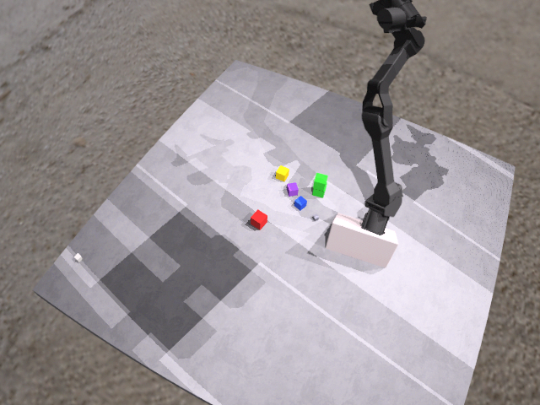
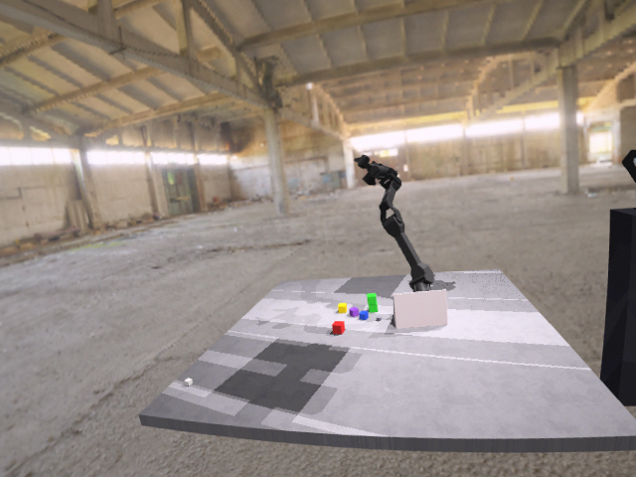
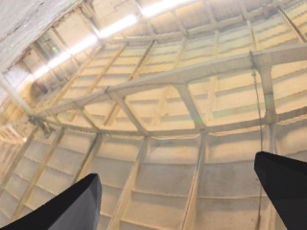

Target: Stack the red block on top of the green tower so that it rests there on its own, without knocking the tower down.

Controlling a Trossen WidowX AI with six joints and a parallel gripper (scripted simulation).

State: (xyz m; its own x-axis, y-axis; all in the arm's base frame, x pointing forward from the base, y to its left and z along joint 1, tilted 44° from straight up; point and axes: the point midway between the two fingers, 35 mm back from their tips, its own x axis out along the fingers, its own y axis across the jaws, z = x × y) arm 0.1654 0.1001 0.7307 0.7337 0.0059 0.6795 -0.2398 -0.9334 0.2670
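My gripper tip is now 4 cm short of the red block, 55 cm to the right of it and 65 cm above it. Also, from my gripper tip: yellow block 8 cm ahead, 35 cm to the left, 65 cm below; then purple block 1 cm ahead, 39 cm to the left, 65 cm below; then blue block 4 cm behind, 42 cm to the left, 65 cm below.
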